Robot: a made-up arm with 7 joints.
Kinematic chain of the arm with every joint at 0, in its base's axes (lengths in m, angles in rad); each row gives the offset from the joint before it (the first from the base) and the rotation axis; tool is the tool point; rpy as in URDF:
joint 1: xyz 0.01 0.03 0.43 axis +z
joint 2: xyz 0 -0.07 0.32 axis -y
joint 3: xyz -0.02 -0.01 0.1 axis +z
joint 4: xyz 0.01 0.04 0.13 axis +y
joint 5: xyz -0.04 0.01 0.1 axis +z
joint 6: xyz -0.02 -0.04 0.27 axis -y
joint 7: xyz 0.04 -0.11 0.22 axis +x
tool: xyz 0 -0.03 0.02 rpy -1.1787 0.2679 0.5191
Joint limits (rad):
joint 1: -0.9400..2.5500
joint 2: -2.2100..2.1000
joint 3: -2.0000..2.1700
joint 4: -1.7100..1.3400
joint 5: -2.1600..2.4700
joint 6: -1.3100..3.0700
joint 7: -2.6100..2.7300
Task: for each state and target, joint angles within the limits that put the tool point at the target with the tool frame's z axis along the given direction. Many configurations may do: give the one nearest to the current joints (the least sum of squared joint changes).
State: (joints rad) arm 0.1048 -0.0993 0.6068 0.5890 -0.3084 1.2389 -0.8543
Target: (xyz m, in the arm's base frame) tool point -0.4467 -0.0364 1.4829 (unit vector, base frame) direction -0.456 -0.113 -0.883
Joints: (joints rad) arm 0.1123 0.6316 1.4966 0.4179 -0.2301 0.5901 -0.7315
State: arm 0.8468 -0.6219 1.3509 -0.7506 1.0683 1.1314 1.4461
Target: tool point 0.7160 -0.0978 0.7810 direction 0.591 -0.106 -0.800
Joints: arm 0.7898 -1.0941 1.6984 -1.4049 0.9460 0.5014 1.5310
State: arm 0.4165 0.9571 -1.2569 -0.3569 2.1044 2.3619 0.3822
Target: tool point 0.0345 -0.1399 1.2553 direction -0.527 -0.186 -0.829
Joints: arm 0.3328 0.3466 -0.8557 -0.2805 2.4700 2.4847 -0.1399
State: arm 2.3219 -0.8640 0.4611 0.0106 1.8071 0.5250 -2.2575
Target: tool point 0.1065 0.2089 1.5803 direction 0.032 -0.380 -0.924
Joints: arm 1.9751 -0.2125 0.1686 -0.2201 1.4879 0.5326 -1.5830
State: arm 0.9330 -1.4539 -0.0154 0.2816 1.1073 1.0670 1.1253
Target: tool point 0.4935 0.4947 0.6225 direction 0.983 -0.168 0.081
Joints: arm 0.9595 -0.9875 0.2623 0.9422 1.1823 1.0130 1.1703
